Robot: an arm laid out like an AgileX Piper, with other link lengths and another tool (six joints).
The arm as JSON. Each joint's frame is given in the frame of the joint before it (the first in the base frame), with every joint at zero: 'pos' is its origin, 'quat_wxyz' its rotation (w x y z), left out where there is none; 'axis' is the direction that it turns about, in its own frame. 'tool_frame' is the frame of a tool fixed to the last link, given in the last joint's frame.
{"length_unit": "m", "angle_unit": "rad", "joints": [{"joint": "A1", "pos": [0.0, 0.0, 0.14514], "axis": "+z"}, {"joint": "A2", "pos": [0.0, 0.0, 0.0], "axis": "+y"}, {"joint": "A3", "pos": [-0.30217, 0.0, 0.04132], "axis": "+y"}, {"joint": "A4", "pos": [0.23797, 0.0, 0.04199], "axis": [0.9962, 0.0, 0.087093]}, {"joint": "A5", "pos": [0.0, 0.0, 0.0], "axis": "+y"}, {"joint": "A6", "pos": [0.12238, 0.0, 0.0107], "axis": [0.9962, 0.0, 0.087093]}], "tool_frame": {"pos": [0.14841, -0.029, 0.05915], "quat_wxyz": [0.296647, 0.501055, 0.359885, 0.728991]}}
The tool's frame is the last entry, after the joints.
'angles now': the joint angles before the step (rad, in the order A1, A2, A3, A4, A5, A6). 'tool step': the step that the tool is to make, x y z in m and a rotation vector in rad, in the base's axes. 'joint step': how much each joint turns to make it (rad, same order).
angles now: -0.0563 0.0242 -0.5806 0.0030 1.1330 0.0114
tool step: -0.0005 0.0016 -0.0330 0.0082 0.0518 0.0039
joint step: -0.0003 -0.0402 0.0785 0.0069 0.0139 -0.0003
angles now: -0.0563 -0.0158 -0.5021 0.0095 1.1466 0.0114
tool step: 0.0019 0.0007 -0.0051 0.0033 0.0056 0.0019
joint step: 0.0000 -0.0016 0.0178 0.0036 -0.0104 0.0000
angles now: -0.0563 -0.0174 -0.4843 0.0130 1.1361 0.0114
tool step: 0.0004 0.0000 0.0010 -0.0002 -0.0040 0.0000
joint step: -0.0002 -0.0002 0.0001 0.0002 -0.0039 -0.0002
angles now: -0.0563 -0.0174 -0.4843 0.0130 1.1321 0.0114
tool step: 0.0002 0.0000 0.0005 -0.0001 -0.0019 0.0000
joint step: -0.0001 0.0000 0.0000 0.0001 -0.0019 -0.0001
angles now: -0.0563 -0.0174 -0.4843 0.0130 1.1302 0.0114
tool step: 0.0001 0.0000 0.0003 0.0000 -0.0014 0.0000
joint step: 0.0000 -0.0003 0.0001 0.0000 -0.0012 0.0001
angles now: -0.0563 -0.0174 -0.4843 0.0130 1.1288 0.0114
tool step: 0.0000 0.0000 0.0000 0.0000 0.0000 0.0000
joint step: 0.0000 0.0000 0.0000 0.0000 0.0000 0.0000
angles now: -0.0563 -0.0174 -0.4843 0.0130 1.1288 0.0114
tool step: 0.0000 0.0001 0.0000 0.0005 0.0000 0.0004
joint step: 0.0005 0.0000 -0.0001 0.0002 0.0001 0.0004
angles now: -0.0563 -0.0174 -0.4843 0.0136 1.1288 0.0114
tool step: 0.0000 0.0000 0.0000 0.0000 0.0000 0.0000
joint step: 0.0000 0.0000 0.0000 0.0000 0.0000 0.0000
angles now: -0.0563 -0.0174 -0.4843 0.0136 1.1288 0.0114
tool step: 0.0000 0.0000 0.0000 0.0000 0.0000 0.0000
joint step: 0.0000 0.0000 0.0000 0.0000 0.0000 0.0000
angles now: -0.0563 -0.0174 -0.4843 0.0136 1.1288 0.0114
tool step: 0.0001 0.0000 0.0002 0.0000 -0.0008 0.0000
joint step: 0.0000 0.0000 0.0001 0.0000 -0.0009 0.0000
